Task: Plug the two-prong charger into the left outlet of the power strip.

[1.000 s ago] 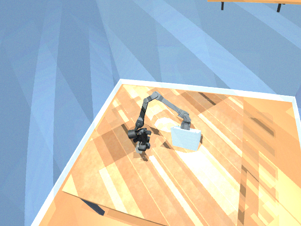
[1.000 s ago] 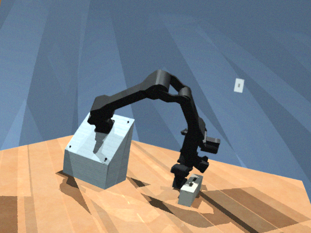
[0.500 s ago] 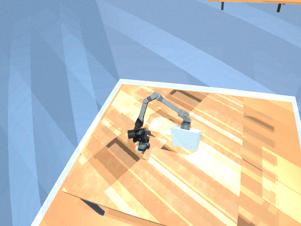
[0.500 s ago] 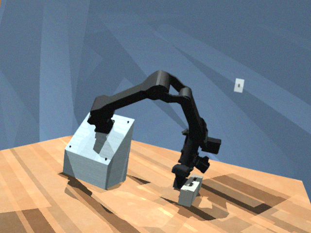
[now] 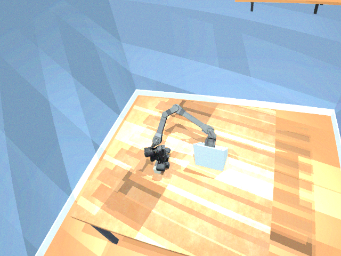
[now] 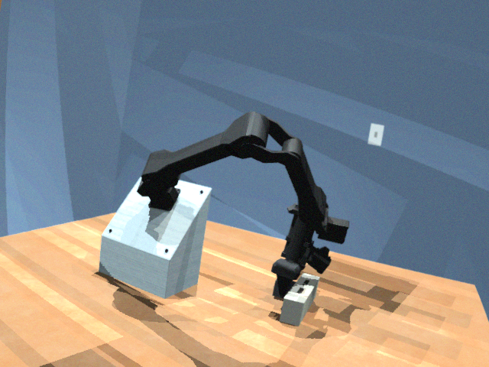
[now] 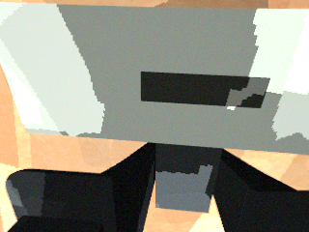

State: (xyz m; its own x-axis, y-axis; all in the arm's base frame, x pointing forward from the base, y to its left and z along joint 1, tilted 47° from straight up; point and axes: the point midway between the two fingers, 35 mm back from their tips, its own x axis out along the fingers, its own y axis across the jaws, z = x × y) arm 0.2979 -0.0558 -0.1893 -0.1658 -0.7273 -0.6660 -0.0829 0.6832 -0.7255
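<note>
The two-prong charger is 20 mm ahead of my gripper tip and 10 mm above it.
</note>
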